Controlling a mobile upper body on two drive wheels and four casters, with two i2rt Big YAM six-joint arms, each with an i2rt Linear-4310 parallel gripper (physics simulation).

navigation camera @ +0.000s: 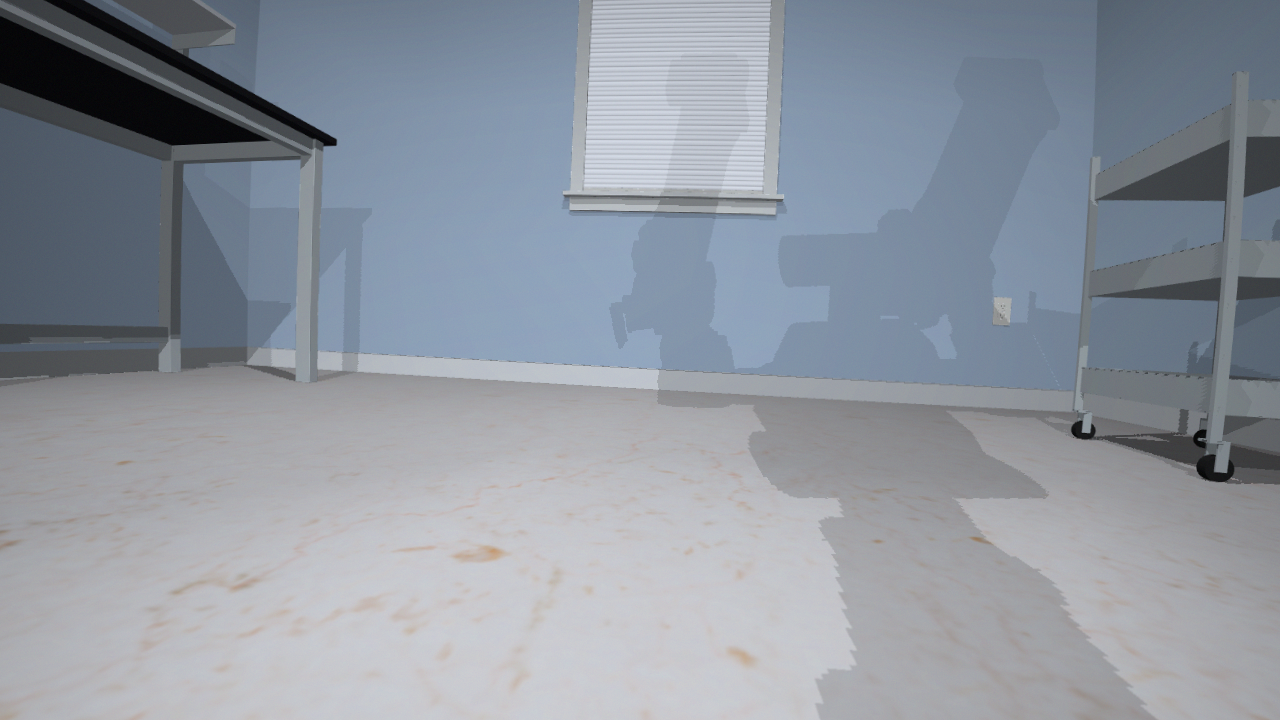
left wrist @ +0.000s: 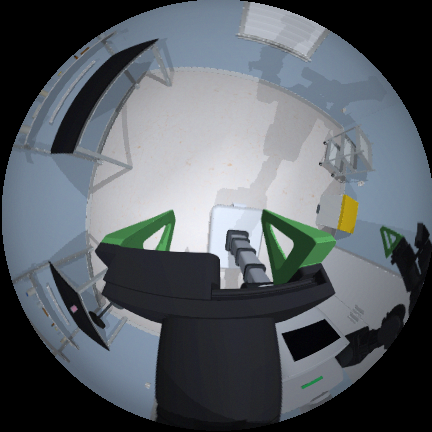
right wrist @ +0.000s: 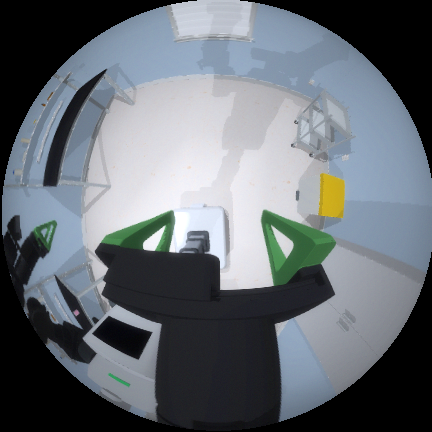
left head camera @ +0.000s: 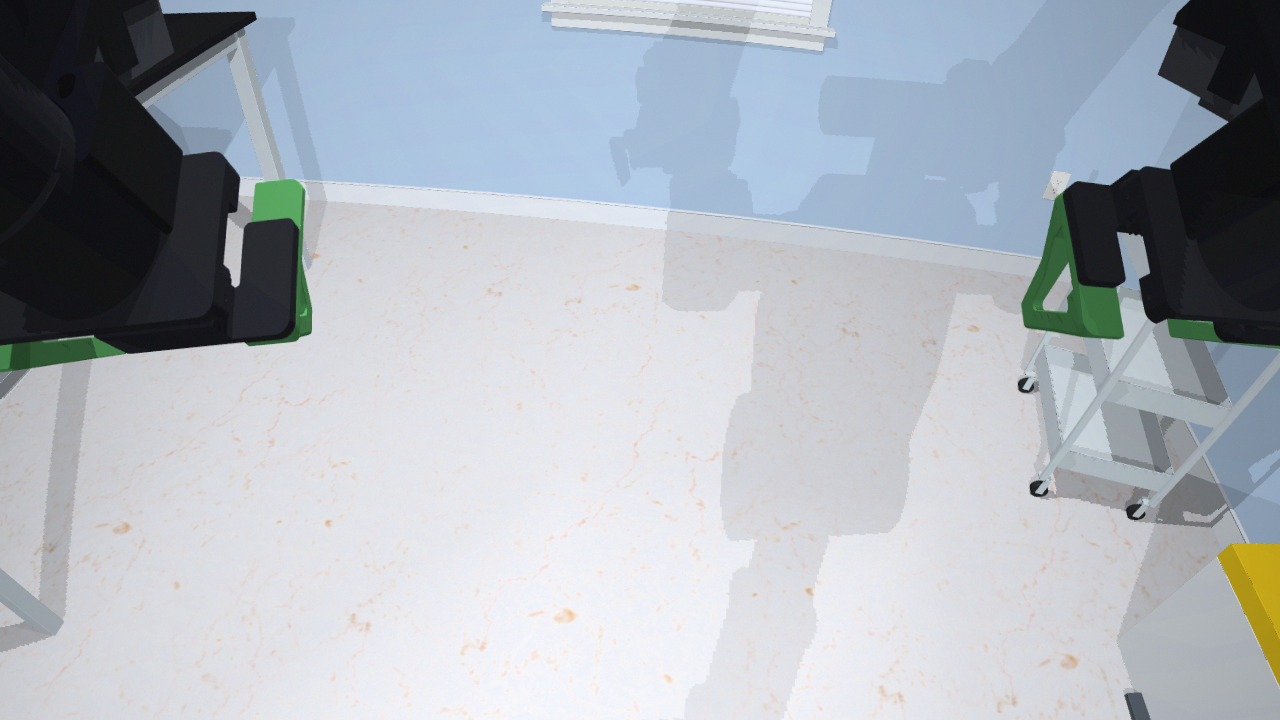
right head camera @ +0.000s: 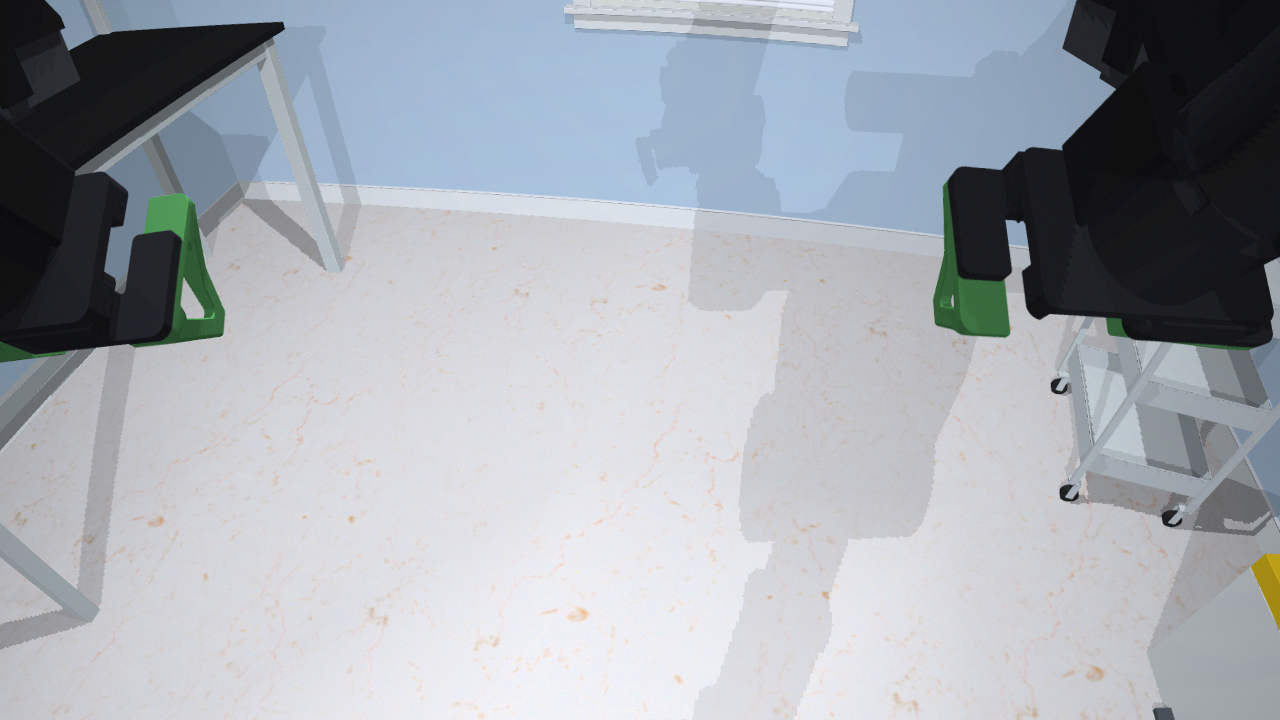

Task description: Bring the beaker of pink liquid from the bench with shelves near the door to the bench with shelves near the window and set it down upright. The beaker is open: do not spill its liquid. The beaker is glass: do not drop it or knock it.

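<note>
The pink beaker [left wrist: 74, 309] [right wrist: 76, 313] stands small and far off on the black top of the door-side bench with shelves [left wrist: 93, 331] [right wrist: 67, 295], at the lower left of both wrist views. The window-side bench with shelves [left head camera: 201, 37] [right head camera: 179, 67] [left wrist: 87, 100] [right wrist: 67, 127] [navigation camera: 116, 107] is at the left in all views. My left gripper [left head camera: 161, 344] [right head camera: 116, 335] [left wrist: 217, 213] is open and empty. My right gripper [left head camera: 1145, 326] [right head camera: 1069, 326] [right wrist: 217, 214] is open and empty. Both are held over the floor, away from the beaker.
A wheeled cart [left head camera: 1114, 470] [right head camera: 1150, 474] [navigation camera: 1230, 268] stands at the right by the wall. A grey box with a yellow panel [left head camera: 1253, 582] [left wrist: 348, 215] [right wrist: 332, 196] is nearer. A window [navigation camera: 675, 89] is ahead. A dark stool [left wrist: 97, 318] stands by the door-side bench.
</note>
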